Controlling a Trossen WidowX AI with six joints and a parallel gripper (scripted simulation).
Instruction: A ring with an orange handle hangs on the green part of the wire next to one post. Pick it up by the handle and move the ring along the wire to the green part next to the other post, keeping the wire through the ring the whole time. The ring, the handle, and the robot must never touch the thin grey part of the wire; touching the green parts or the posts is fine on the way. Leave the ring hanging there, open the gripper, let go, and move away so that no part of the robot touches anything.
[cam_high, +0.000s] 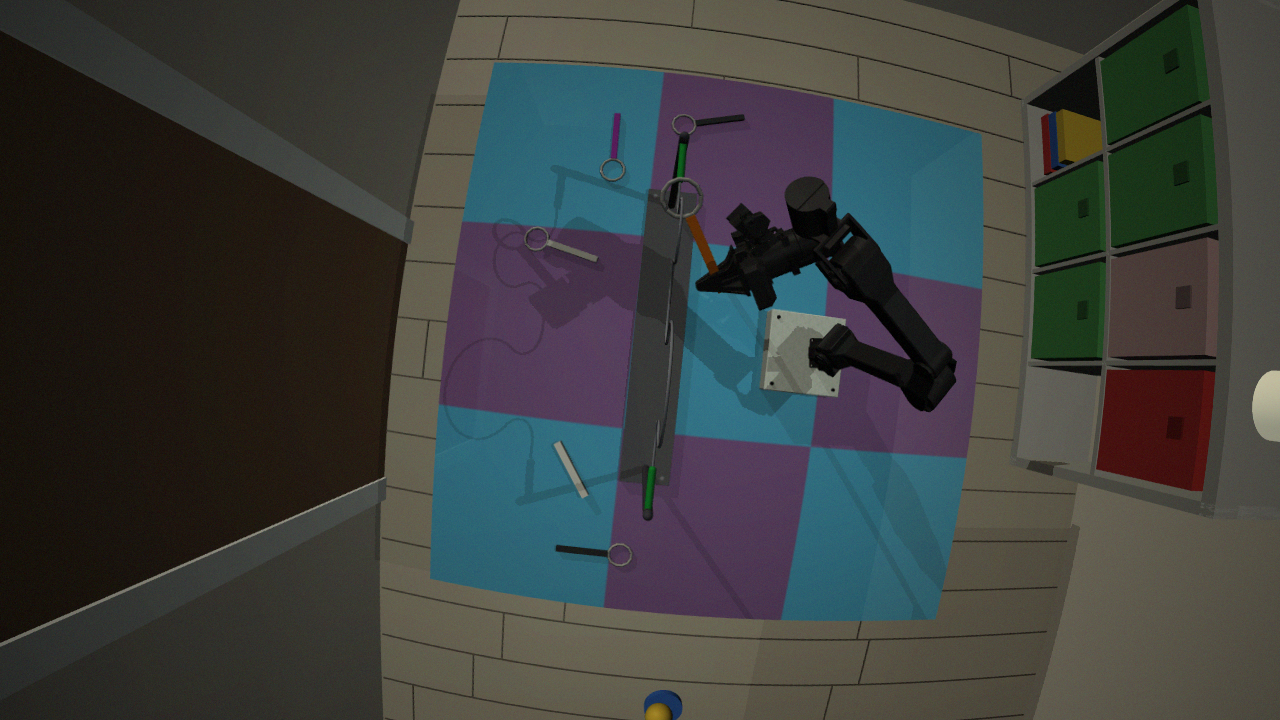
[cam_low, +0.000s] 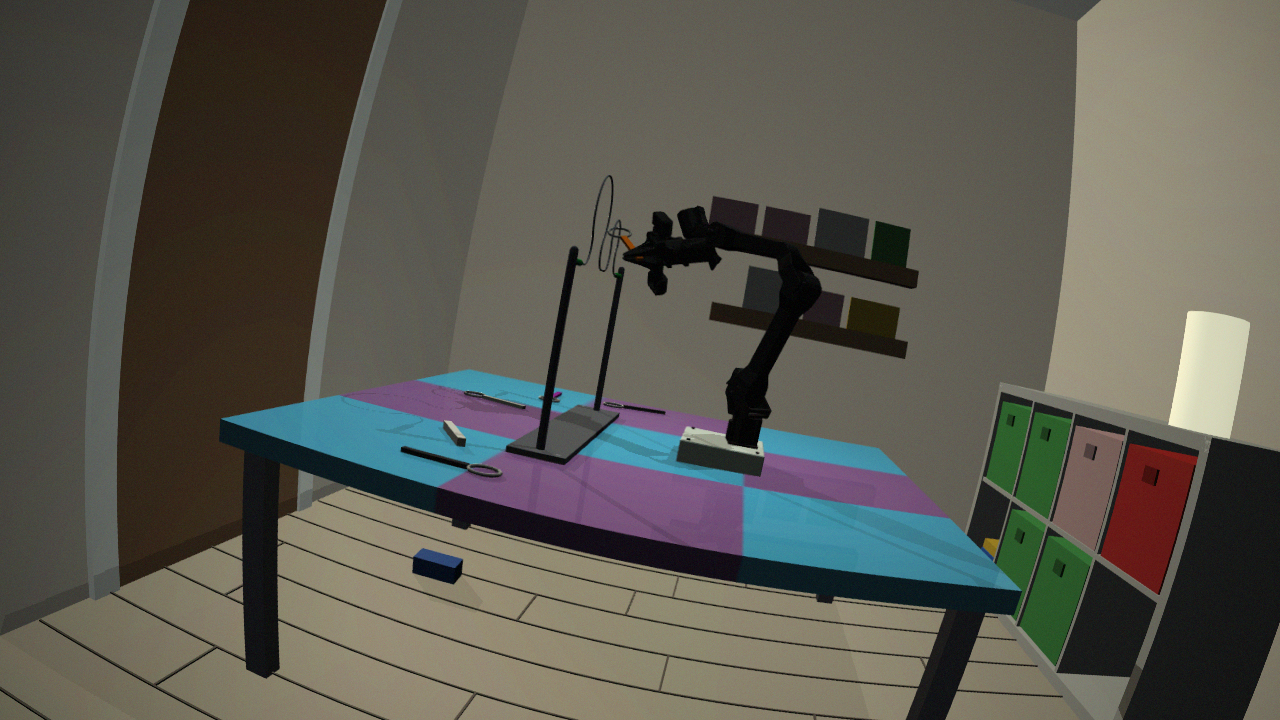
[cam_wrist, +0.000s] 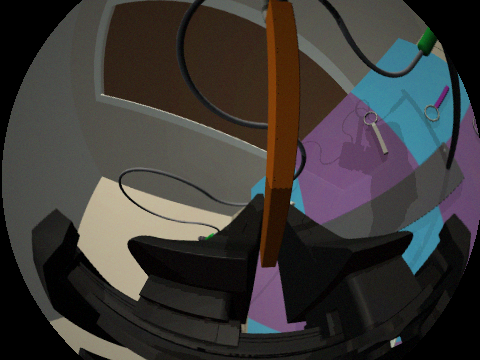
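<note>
Right now the orange-handled ring is 1 cm ahead of my gripper tip, 8 cm to the right of it and 4 cm above it. Also, from my gripper tip: white bar: 22 cm ahead, 35 cm to the left, 38 cm below.
</note>
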